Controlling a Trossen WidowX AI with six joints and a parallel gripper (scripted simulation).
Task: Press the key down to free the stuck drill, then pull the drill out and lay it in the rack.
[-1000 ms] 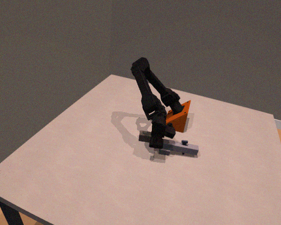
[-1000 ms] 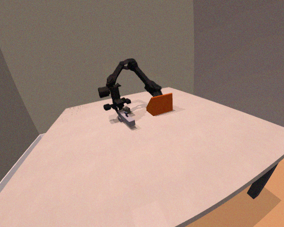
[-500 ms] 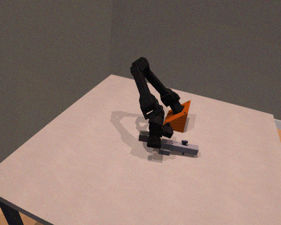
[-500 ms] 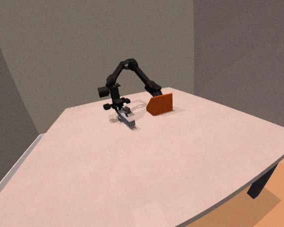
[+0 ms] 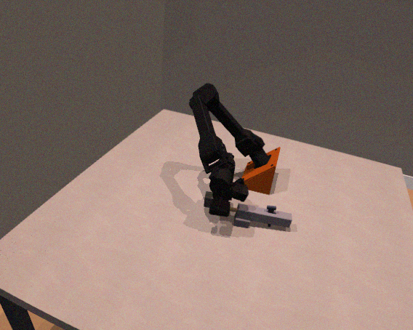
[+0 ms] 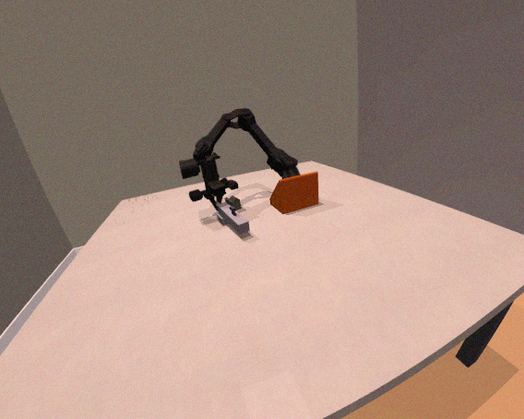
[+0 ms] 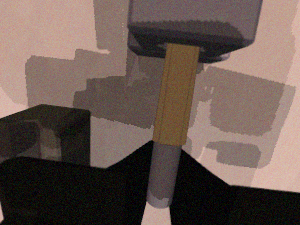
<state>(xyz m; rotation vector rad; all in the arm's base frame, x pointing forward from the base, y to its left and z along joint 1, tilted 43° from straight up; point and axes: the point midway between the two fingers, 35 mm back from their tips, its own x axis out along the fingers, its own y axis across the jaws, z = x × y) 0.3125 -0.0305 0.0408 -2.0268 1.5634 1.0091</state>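
My gripper tip is now 20 mm past the drill, 50 mm to the right of it and 30 mm below it. From my gripper tip the other things lie so: t-shaped key: 50 mm behind, 160 mm to the left, 30 mm above; grey block: 40 mm behind, 140 mm to the left, 20 mm above; rack: 60 mm behind, 40 mm to the right.
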